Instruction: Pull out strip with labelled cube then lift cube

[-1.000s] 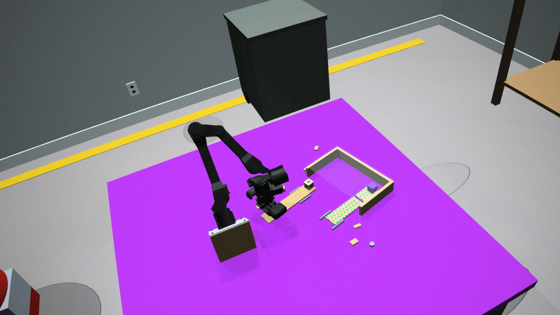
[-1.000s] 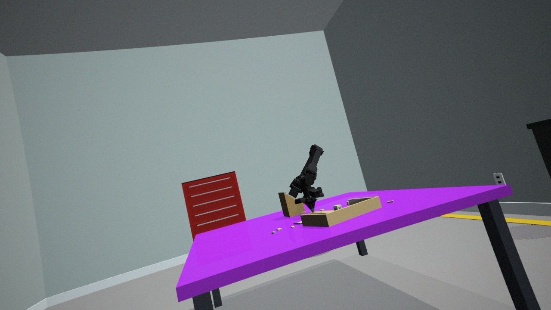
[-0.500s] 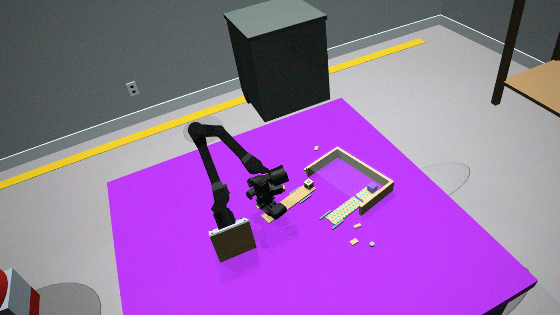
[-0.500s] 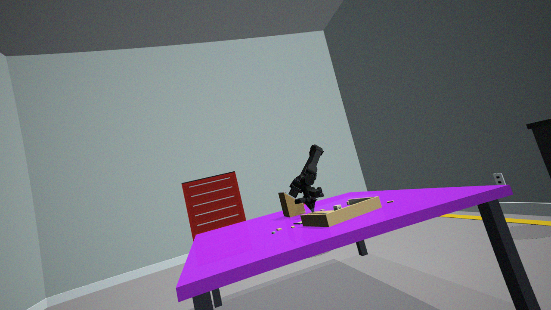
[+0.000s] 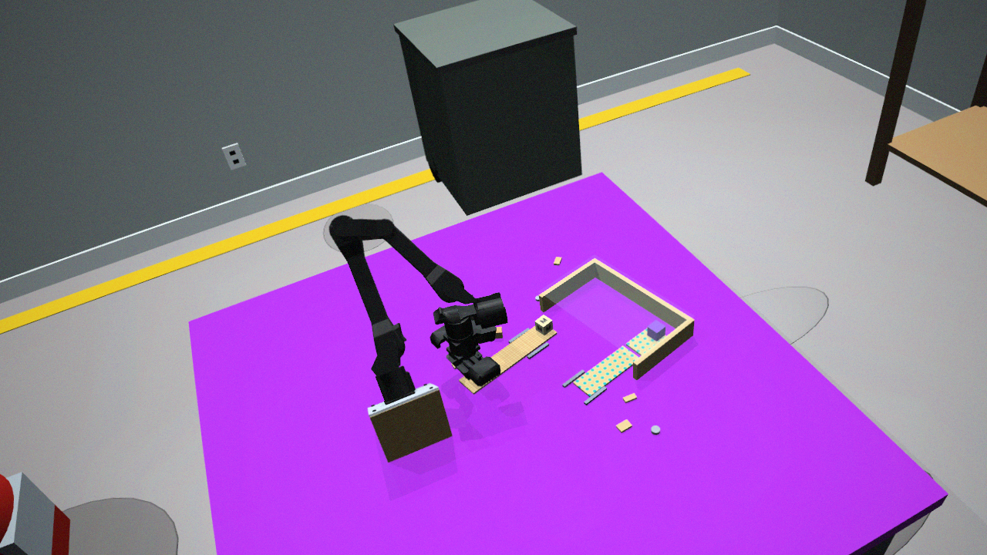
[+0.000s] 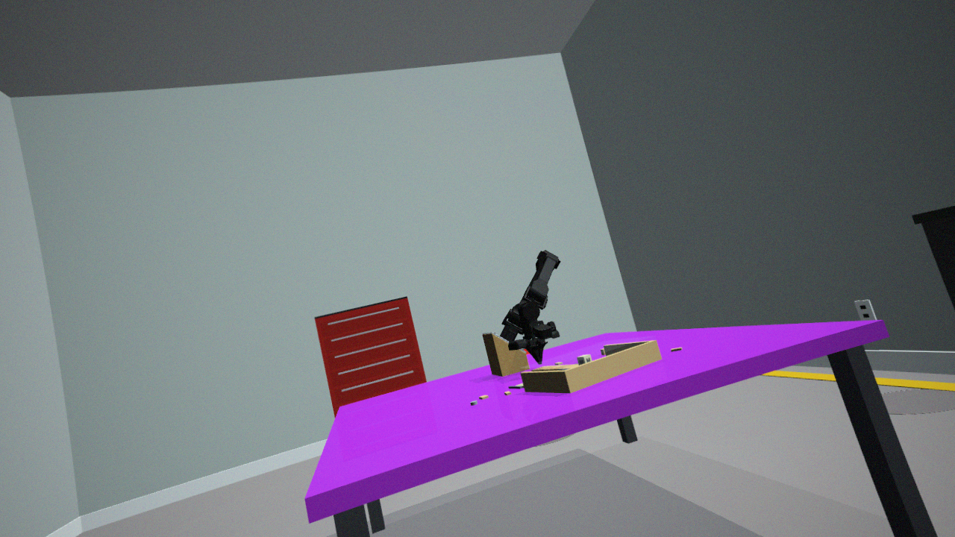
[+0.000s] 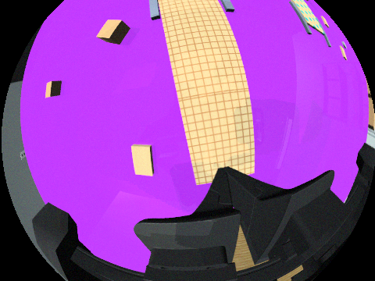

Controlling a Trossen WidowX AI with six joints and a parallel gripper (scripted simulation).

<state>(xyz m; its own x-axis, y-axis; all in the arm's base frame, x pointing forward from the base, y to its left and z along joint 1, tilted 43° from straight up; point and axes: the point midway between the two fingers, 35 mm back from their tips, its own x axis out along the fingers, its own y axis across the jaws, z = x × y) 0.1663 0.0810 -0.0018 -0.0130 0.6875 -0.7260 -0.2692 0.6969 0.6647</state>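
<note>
Now: the labelled cube 22 cm ahead of my gripper tip and 6 cm to the left of it. Also, from my gripper tip: grey disc 29 cm ahead, 31 cm to the right, 1 cm below.
</note>
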